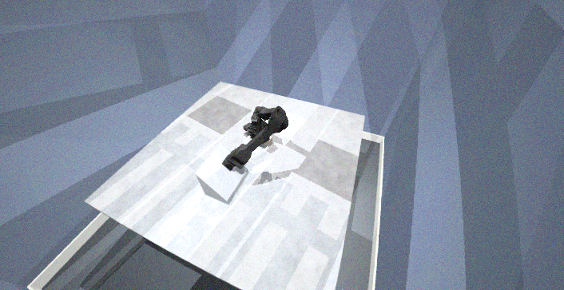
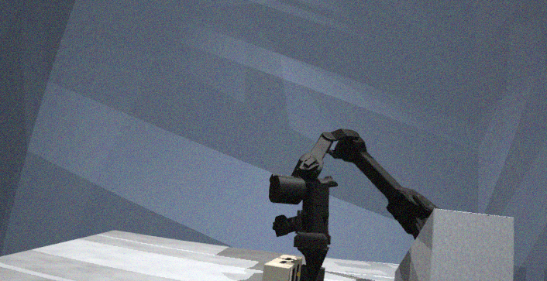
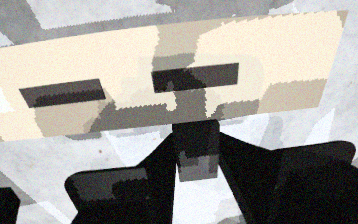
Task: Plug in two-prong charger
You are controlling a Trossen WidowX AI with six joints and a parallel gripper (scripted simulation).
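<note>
My gripper tip is 20 mm short of the dark charger, 10 mm to the left of it and 10 mm below it.
</note>
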